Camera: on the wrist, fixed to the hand. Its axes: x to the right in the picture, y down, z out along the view.
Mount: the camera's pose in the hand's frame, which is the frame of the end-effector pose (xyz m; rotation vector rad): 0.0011 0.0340 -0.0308 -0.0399 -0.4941 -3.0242
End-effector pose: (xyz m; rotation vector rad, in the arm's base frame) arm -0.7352 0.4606 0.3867 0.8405 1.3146 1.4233
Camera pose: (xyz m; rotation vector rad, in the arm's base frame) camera -0.7713 0.4550 0.4144 -0.9682 0.6162 -1.1447
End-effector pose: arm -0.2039 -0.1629 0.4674 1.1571 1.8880 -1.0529
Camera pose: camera -0.1772 -0.1257 0.4705 2.0744 -1.1269 1.1116
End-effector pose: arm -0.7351 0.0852 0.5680 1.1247 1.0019 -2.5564
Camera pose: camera -0.7040 0.0793 0.5348 0.9852 -0.8252 0.3785
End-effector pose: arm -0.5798 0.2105 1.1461 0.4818 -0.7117 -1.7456
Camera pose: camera -0.5361 0.1965 1.1466 -0.3908 -0.2380 1.3533
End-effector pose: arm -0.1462 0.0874 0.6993 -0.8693 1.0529 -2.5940
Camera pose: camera -0.1663 0.0798 0.6587 1.0830 0.6038 0.1820
